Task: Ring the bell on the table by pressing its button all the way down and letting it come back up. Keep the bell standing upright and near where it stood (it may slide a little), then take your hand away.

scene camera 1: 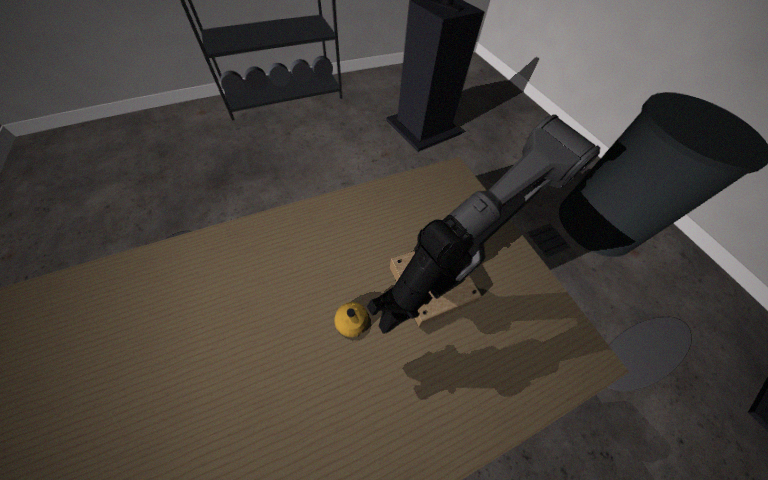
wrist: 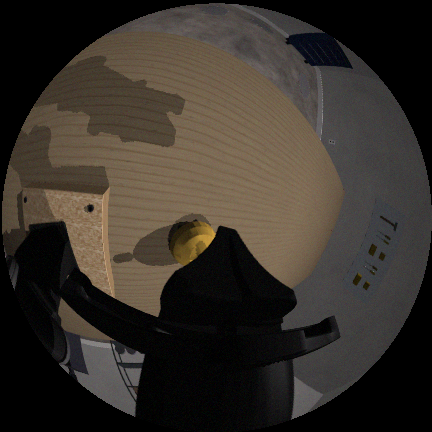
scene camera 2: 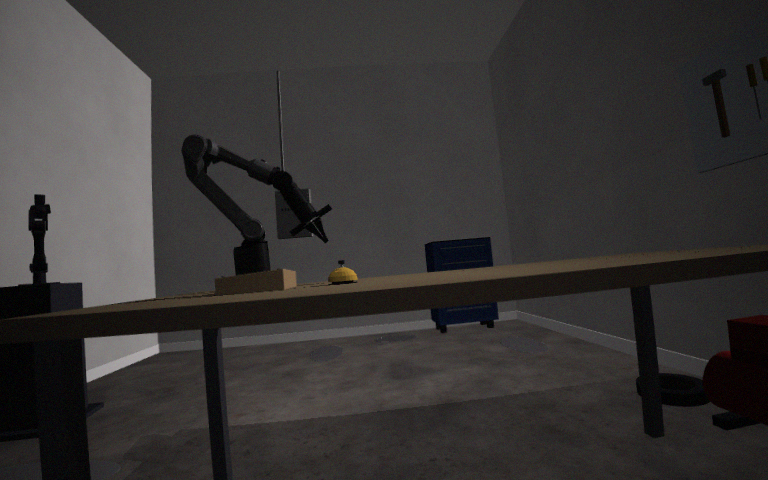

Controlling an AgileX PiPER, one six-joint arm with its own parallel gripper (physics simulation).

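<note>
The yellow dome bell (scene camera 1: pixel 352 325) (scene camera 2: pixel 342 276) (wrist: pixel 187 246) stands upright on the wooden table (scene camera 1: pixel 226 350) (scene camera 2: pixel 481 288) (wrist: pixel 240 165). Its small black button (scene camera 1: pixel 351 312) (scene camera 2: pixel 340 262) sticks up on top. In the wrist view the button and part of the dome are hidden behind the fingers. My black gripper (scene camera 1: pixel 386 329) (scene camera 2: pixel 326 241) (wrist: pixel 223 237) is shut and empty, its fingertips together. It points obliquely down, above the height of the button and apart from the bell, on its right in scene camera 1 and on its left in scene camera 2.
A wooden block (scene camera 1: pixel 447 302) (scene camera 2: pixel 254 281) (wrist: pixel 85 240) lies under the arm near its base, beside the bell. A dark bin (scene camera 1: pixel 668 169), a tall pedestal (scene camera 1: pixel 433 73) and a shelf rack (scene camera 1: pixel 269 35) stand off the table. A blue cabinet (scene camera 2: pixel 459 254) (wrist: pixel 322 50) stands beyond it.
</note>
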